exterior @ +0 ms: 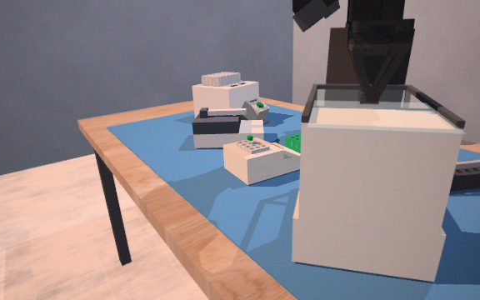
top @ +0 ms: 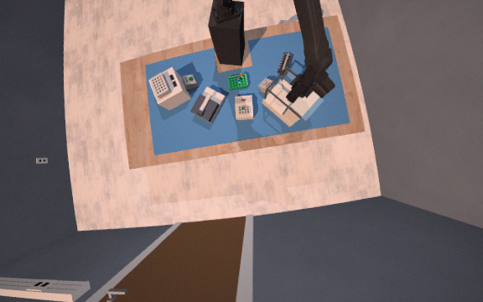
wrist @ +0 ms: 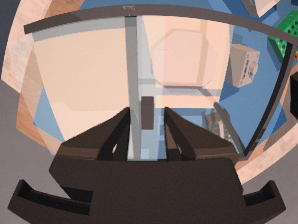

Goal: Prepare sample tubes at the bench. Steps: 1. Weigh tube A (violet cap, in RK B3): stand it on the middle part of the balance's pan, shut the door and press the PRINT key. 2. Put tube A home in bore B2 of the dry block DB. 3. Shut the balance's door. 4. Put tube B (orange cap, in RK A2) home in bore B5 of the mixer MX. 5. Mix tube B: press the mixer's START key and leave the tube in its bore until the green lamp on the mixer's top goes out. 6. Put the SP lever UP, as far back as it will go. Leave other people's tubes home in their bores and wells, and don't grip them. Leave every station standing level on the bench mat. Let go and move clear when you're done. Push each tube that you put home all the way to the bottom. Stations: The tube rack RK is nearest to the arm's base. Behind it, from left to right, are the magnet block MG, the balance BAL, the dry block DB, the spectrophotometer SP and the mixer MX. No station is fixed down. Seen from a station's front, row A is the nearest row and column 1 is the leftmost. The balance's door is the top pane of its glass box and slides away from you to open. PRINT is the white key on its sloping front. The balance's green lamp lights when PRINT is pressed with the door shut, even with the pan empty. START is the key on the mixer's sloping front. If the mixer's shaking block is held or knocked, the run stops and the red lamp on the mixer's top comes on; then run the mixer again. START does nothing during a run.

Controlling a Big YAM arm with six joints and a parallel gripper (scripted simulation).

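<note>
Right now the balance door is 3 cm ahead of my hand, 1 cm to the left of it and 1 cm below it. Round my hand: dry block: 9 cm behind, 27 cm to the right, 19 cm below; blue-capped tube: 27 cm behind, 24 cm to the right, 19 cm below; magnet block: 28 cm behind, 9 cm to the left, 20 cm below.
</note>
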